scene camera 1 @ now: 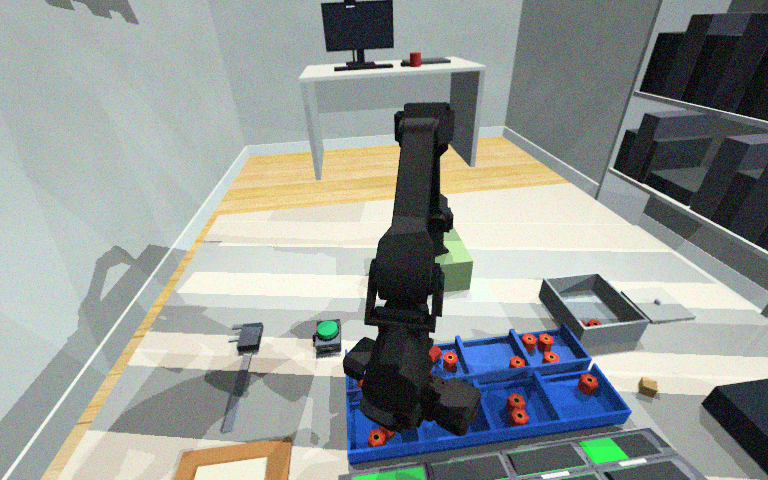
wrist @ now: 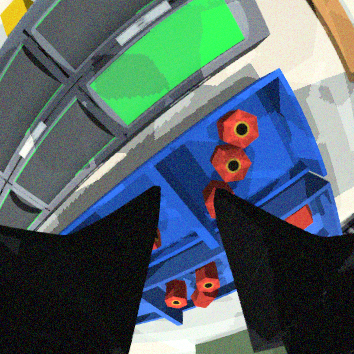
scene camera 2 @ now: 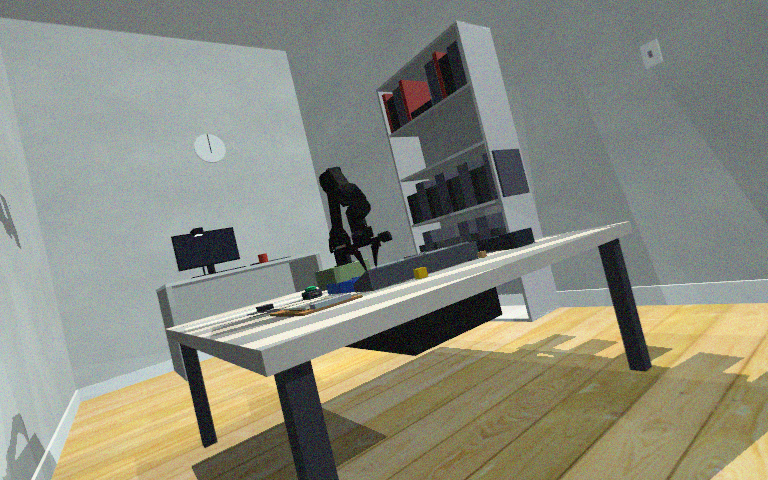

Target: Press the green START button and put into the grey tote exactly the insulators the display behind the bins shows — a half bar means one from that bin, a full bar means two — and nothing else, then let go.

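Where they show: gripper, fingertip midpoint: [wrist: 187,194]; arm's base, origin of the base link: [scene camera 2: 344,264].
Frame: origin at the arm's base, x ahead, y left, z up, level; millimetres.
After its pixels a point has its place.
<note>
My gripper [scene camera 2: 370,268] @(x 351, y -197, z -31 mm) [wrist: 187,194] @(x 351, y -197, z -31 mm) is open and empty, low over the blue bins [scene camera 1: 492,438] [scene camera 2: 342,285] @(x 289, y -279, z -59 mm) [wrist: 280,80] @(x 352, y -288, z -50 mm). In the wrist view the end bin holds red insulators [wrist: 241,129] @(x 348, y -248, z -54 mm) [wrist: 232,164] @(x 335, y -227, z -54 mm) and a third insulator [wrist: 214,198], partly hidden by the right fingertip. The arm hides the fingertips and part of that bin in scene camera 1. The display [scene camera 1: 470,469] [scene camera 2: 419,266] shows a full green bar [scene camera 1: 390,474] @(x 407, y -245, z -39 mm) [wrist: 170,65] @(x 405, y -244, z -41 mm) and a half bar [scene camera 1: 603,450] @(x 477, y 37, z -37 mm). The grey tote [scene camera 1: 617,333] @(x 320, y 242, z -54 mm) has red insulators [scene camera 1: 591,323] @(x 283, y 217, z -54 mm) inside, partly hidden by its wall. The green START button [scene camera 1: 327,329] @(x 123, y -279, z -44 mm) [scene camera 2: 310,289] @(x 133, y -291, z -52 mm) stands beside the bins.
A green box [scene camera 1: 455,271] @(x 74, y 28, z -24 mm) [scene camera 2: 339,273] @(x 52, y -81, z -29 mm) stands behind the bins. A lid [scene camera 1: 668,311] @(x 299, y 413, z -76 mm) lies beside the tote. A brown block [scene camera 1: 647,387] [scene camera 2: 481,254], a yellow block [scene camera 2: 419,272] @(x 564, y -225, z -66 mm) [wrist: 14,15] @(x 552, y -209, z -56 mm), a caliper [scene camera 1: 249,338] @(x 72, y -433, z -65 mm) and a clipboard [scene camera 1: 277,458] @(x 317, y -394, z -78 mm) lie around.
</note>
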